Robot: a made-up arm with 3 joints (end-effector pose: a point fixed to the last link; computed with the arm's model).
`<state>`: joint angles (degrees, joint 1 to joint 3).
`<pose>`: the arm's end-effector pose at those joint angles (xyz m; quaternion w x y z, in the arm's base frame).
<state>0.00 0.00 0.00</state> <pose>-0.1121 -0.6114 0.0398 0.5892 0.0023 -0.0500 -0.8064</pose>
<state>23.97 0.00 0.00</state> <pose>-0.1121 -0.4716 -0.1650 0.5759 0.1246 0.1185 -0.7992</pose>
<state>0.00 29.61 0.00</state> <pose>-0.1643 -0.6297 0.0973 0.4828 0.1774 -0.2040 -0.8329</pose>
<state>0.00 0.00 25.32</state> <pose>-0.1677 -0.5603 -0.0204 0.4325 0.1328 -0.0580 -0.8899</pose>
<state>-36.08 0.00 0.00</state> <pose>-0.1121 -0.6392 0.4084 0.5610 -0.1803 -0.2973 -0.7513</pose>
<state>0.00 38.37 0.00</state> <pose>-0.1849 -0.6326 0.1089 0.4448 0.2275 -0.2474 -0.8302</pose>
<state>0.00 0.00 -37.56</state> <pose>0.0124 -0.6268 0.1058 0.7670 -0.1897 -0.0338 -0.6121</pose>
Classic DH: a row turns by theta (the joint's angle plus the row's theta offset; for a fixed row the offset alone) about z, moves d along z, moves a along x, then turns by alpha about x. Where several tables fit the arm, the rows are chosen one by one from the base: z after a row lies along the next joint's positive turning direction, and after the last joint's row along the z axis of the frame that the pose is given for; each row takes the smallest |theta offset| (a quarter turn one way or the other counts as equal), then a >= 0, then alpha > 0; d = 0 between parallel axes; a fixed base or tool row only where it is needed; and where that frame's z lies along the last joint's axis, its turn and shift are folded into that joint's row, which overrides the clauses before.
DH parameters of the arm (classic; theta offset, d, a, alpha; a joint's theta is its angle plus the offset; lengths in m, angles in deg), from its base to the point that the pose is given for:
base (fixed): -90 0.2667 0.0593 -90
joint 1: -68.59 -0.2072 -0.0786 -94.36
joint 2: -52.5 0.2207 0.1797 41.16
joint 3: -57.73 0.4372 -0.199 -146.17
tool (fixed): -139.32 0.1692 0 0

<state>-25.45 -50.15 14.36</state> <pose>-0.1631 -0.6518 0.1679 0.5390 -0.3715 0.0220 -0.7556</pose>
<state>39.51 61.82 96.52</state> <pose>-0.0028 -0.2016 -0.1429 0.5131 -0.6633 -0.0570 0.5418</pose>
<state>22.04 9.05 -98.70</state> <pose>0.1785 -0.4515 -0.0031 0.9349 -0.2684 -0.0088 -0.2321</pose>
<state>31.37 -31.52 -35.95</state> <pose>0.0387 -0.3382 -0.2638 0.8608 -0.0829 0.2770 -0.4189</pose>
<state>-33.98 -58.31 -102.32</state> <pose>0.0572 -0.5912 -0.0423 0.6436 -0.6514 0.3772 0.1386</pose>
